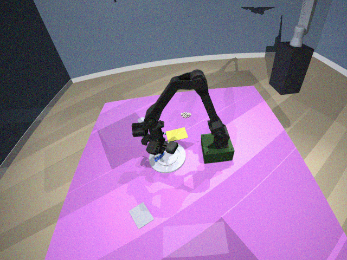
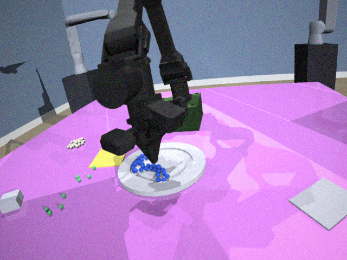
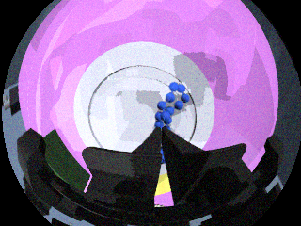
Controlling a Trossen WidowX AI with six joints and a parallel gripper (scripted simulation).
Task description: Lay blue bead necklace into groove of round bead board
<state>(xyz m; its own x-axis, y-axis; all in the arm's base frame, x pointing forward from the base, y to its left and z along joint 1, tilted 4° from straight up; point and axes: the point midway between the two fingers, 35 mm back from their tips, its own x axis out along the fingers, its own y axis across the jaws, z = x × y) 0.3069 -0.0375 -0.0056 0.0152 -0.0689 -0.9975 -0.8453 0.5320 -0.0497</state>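
The round white bead board lies 20 mm below my gripper tip, 20 mm behind it and 10 mm to the left of it. Also, from my gripper tip: yellow sheet (150 mm to the right, 90 mm behind, 30 mm below); then grey tile (310 mm to the left, 120 mm ahead, 30 mm below); then cube (320 mm to the right, 120 mm ahead, 20 mm below).
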